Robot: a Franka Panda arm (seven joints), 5 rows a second.
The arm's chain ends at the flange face. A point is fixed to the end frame.
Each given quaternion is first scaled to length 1.
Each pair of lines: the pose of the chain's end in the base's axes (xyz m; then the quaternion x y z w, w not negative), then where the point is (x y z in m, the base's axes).
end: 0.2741 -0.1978 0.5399 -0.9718 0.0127 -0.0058 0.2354
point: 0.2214 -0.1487 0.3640
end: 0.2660 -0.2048 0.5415 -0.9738 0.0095 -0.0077 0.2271
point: 0.2139 -0.1590 0.3645
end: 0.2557 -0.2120 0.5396 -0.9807 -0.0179 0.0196 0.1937
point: 0.1937 -0.1820 0.3624
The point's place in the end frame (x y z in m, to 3 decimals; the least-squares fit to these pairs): -0.055 0.038 0.178
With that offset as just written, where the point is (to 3 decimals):
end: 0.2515 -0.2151 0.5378 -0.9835 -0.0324 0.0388 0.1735
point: 0.183 -0.195 0.362
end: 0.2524 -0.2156 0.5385 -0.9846 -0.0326 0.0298 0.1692
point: 0.187 -0.196 0.361
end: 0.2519 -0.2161 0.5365 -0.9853 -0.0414 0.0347 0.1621
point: 0.185 -0.201 0.359
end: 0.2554 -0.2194 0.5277 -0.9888 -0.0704 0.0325 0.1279
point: 0.191 -0.220 0.349
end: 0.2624 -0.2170 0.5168 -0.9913 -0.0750 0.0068 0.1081
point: 0.208 -0.224 0.335
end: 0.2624 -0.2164 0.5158 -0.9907 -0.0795 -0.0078 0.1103
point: 0.214 -0.222 0.332
